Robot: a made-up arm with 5 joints. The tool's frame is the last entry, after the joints. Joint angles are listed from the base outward. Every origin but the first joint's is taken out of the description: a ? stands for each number. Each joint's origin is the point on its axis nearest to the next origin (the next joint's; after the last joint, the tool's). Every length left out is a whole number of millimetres.
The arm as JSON. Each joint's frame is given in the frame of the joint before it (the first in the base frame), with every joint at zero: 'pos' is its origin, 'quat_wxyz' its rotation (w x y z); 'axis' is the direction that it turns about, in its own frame. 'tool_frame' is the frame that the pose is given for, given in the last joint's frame.
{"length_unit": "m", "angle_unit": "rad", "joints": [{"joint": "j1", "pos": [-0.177, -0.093, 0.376], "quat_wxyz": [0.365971, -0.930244, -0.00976, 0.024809], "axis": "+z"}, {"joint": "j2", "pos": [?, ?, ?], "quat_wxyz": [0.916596, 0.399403, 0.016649, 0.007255], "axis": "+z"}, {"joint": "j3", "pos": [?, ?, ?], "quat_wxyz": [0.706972, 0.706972, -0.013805, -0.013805], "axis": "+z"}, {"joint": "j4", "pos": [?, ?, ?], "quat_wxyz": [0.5, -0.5, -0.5, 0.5], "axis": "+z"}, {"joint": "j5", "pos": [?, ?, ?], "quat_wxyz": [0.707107, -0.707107, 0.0, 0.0], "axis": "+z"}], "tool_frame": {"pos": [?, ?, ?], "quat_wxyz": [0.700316, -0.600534, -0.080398, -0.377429]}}
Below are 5 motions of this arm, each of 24 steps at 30 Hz.
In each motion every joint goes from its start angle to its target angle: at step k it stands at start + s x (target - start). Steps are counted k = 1, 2, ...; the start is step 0. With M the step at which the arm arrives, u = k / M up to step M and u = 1 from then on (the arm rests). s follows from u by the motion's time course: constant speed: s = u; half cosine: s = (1 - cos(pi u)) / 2; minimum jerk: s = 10 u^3 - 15 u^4 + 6 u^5.
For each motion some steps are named. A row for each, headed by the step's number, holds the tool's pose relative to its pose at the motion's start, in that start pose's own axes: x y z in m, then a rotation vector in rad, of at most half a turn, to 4 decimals.
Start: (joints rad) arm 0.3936 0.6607 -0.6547 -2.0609 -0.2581
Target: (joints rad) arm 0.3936 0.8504 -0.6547 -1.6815 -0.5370
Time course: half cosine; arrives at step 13
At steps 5, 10, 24:
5: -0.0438 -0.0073 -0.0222 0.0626 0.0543 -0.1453
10: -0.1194 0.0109 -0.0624 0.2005 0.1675 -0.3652
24: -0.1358 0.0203 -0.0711 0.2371 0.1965 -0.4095

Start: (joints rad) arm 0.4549 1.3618 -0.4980 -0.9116 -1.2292
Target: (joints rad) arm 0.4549 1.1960 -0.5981 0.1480 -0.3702
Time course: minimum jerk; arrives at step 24
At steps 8, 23, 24:
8: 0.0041 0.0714 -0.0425 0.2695 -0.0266 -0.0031
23: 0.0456 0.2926 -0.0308 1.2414 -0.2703 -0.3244
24: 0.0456 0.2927 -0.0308 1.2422 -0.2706 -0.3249

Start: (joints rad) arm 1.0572 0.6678 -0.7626 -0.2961 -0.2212
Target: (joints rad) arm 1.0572 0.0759 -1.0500 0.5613 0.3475
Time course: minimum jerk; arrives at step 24
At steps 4, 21, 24:
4: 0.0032 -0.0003 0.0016 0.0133 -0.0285 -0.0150
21: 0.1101 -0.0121 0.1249 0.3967 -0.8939 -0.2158
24: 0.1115 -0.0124 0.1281 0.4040 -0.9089 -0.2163

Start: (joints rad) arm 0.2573 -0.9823 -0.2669 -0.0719 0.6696
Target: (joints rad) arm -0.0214 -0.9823 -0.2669 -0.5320 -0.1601
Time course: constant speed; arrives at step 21
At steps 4, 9, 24:
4: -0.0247 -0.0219 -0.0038 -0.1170 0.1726 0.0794
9: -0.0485 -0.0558 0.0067 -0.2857 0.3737 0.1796
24: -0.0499 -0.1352 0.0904 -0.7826 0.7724 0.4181

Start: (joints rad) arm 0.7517 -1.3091 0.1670 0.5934 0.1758
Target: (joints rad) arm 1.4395 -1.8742 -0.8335 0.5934 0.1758
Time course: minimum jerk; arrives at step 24
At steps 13, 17, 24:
13: 0.0459 0.1486 -0.0223 0.5797 -0.2904 -0.0846
17: 0.0838 0.2003 0.0089 0.7928 -0.4632 -0.1208
24: 0.1070 0.2211 0.0351 0.8951 -0.5683 -0.1365

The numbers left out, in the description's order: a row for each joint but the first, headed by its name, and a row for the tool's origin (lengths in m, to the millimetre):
j2: -0.125 0.012 0.0
j3: -0.045 -0.019 0.0
j4: 0.056 -0.031 0.0
j5: -0.022 0.204 0.0
tool: -0.07 -0.286 0.0

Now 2 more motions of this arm.
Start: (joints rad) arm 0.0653 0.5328 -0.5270 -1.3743 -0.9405
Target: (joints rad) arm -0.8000 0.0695 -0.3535 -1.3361 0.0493
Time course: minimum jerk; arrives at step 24
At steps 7, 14, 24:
7: -0.0094 -0.0045 -0.0026 -0.0367 0.0358 0.0780
14: -0.0576 -0.0043 -0.0193 -0.0842 0.2104 0.3387
24: -0.1125 0.0000 -0.0319 -0.0568 0.3784 0.4907

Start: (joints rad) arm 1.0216 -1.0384 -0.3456 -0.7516 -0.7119
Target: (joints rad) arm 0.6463 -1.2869 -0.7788 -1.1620 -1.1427
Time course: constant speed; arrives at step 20
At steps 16, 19, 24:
16: -0.0365 -0.1507 0.2124 -0.8253 -0.2059 -0.2128
19: -0.0551 -0.1556 0.2606 -0.9748 -0.2594 -0.2702
24: -0.0622 -0.1553 0.2764 -1.0238 -0.2787 -0.2906

